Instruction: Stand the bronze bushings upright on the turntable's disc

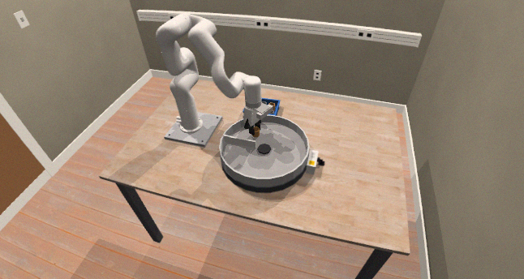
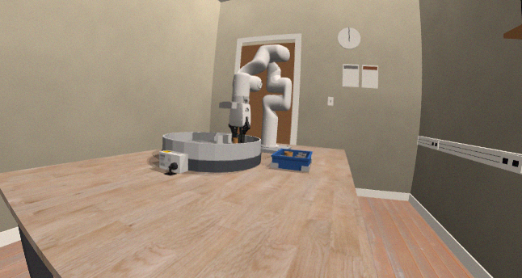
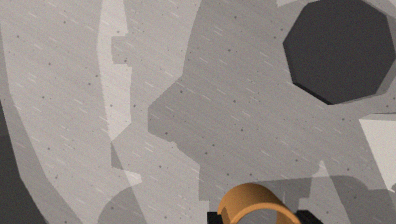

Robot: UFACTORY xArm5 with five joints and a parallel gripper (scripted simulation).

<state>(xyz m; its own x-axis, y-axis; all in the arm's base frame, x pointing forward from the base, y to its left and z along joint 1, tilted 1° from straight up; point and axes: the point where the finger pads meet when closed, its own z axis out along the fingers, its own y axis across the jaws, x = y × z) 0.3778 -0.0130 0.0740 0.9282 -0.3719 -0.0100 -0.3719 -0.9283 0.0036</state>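
Now: the blue crate 4 cm behind my hand, 25 cm to the left of it and 7 cm below it. Also, from my hand: grey turntable disc (8 cm ahead, 9 cm to the right, 4 cm below).
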